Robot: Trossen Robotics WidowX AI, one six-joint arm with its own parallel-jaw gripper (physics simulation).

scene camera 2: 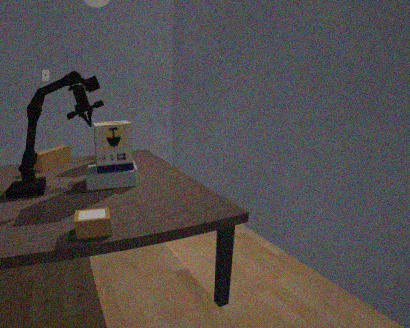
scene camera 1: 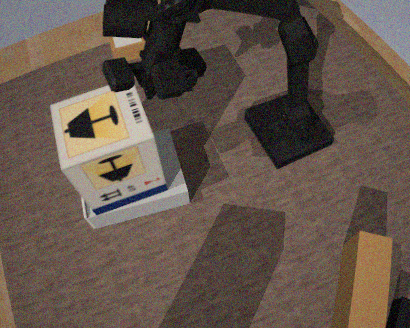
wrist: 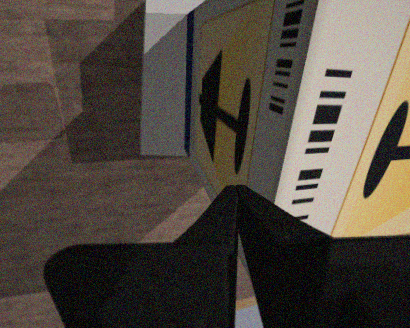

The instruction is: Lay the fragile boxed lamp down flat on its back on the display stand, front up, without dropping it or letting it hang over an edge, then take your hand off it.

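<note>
The boxed lamp is a tall white carton with yellow lamp pictures, barcodes and a blue band near its foot. It stands upright on the low, pale display stand. A strip of the stand shows beside the carton on the arm's side. My gripper is shut and empty, pointing down. Its fingertips are close to the carton's upper part on the arm's side; I cannot tell whether they touch it. The carton's far side is hidden.
A small brown box with a white label lies near one table edge. A long wooden block lies beyond the arm's black base. The brown table ends in a corner at the right.
</note>
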